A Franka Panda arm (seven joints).
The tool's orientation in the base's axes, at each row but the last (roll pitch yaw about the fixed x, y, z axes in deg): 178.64 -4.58 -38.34; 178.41 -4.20 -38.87; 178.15 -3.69 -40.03; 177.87 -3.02 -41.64; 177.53 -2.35 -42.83; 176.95 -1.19 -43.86; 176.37 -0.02 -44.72; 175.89 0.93 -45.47; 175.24 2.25 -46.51; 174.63 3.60 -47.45; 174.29 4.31 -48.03; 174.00 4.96 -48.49
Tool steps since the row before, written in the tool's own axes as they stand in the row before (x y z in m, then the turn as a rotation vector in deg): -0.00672 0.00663 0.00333 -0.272 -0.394 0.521; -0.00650 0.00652 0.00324 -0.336 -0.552 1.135; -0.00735 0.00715 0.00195 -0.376 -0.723 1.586; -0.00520 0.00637 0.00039 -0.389 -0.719 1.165; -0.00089 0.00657 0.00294 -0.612 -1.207 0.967; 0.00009 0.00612 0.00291 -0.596 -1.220 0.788; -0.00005 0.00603 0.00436 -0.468 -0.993 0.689; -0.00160 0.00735 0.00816 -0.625 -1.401 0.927; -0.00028 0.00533 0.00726 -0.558 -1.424 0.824; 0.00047 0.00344 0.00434 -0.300 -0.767 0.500; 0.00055 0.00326 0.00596 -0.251 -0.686 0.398; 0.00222 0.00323 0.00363 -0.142 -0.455 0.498
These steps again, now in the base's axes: -0.00922 -0.00126 -0.00370 0.057 0.441 -0.550; -0.00902 -0.00122 -0.00353 0.131 0.563 -1.171; -0.01017 -0.00087 -0.00219 0.224 0.689 -1.629; -0.00811 -0.00132 -0.00043 0.205 0.721 -1.210; -0.00512 -0.00438 -0.00269 0.374 1.241 -1.042; -0.00424 -0.00462 -0.00258 0.398 1.249 -0.864; -0.00446 -0.00444 -0.00397 0.334 1.002 -0.751; -0.00685 -0.00432 -0.00759 0.499 1.391 -1.015; -0.00467 -0.00367 -0.00678 0.571 1.361 -0.917; -0.00267 -0.00275 -0.00402 0.301 0.732 -0.550; -0.00277 -0.00266 -0.00563 0.287 0.642 -0.444; -0.00141 -0.00382 -0.00345 0.175 0.406 -0.529
